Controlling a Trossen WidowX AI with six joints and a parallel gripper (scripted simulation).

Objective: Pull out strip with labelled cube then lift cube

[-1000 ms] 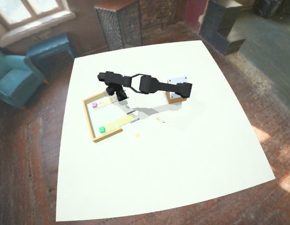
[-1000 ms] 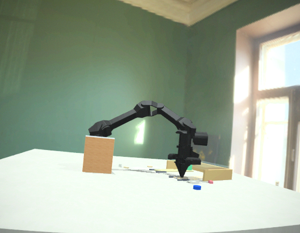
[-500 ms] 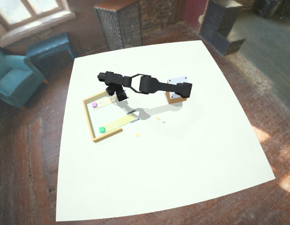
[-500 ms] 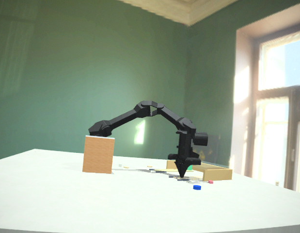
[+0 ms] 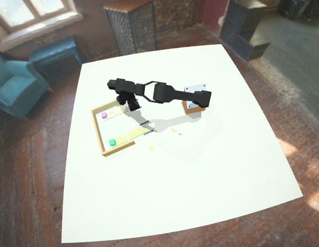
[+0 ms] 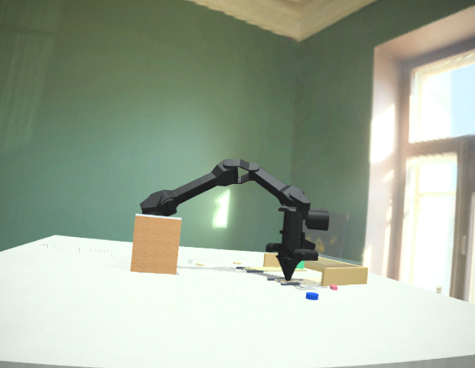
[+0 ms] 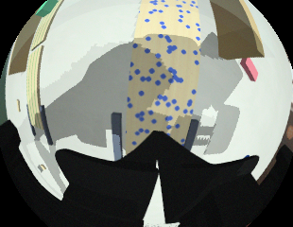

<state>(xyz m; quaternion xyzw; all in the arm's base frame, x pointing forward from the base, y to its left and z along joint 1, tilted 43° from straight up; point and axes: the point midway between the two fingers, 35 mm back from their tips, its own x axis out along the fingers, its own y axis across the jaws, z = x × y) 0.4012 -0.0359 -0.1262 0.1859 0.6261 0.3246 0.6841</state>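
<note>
Now: gripper tip 11 cm short of the red block and 8 cm to the left of it. From my gripper tip the other things lie so: striped strip 20 cm to the left; blue disc 19 cm to the right, 2 cm behind.
</note>
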